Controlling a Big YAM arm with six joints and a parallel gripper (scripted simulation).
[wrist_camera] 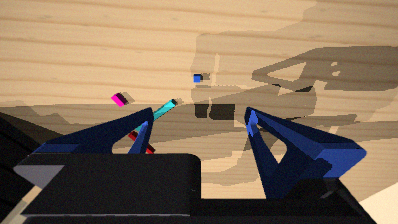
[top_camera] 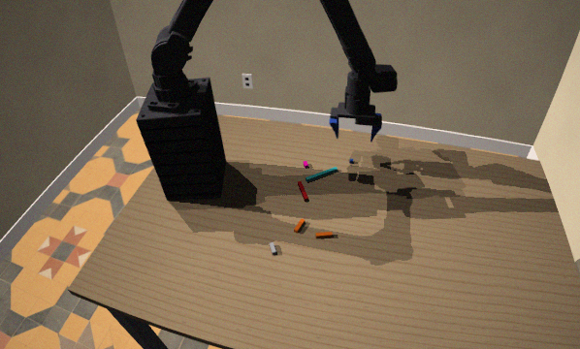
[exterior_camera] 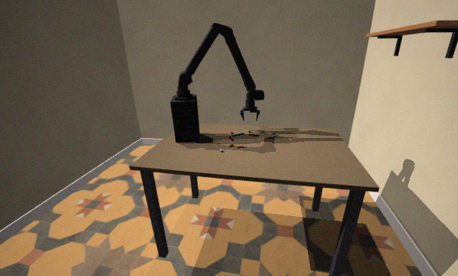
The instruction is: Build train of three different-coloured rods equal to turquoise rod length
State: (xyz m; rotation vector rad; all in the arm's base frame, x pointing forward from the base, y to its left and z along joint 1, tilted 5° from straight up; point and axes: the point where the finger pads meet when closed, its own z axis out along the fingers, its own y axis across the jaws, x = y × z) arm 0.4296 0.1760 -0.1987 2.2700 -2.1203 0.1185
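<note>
The magenta rod is 130 mm behind my hand, 90 mm below it and 40 mm to the right of it. From my hand the other things lie so: red rod 150 mm to the right, 120 mm behind, 90 mm below; turquoise rod 90 mm below, 80 mm behind, 70 mm to the right; blue rod 90 mm below.
</note>
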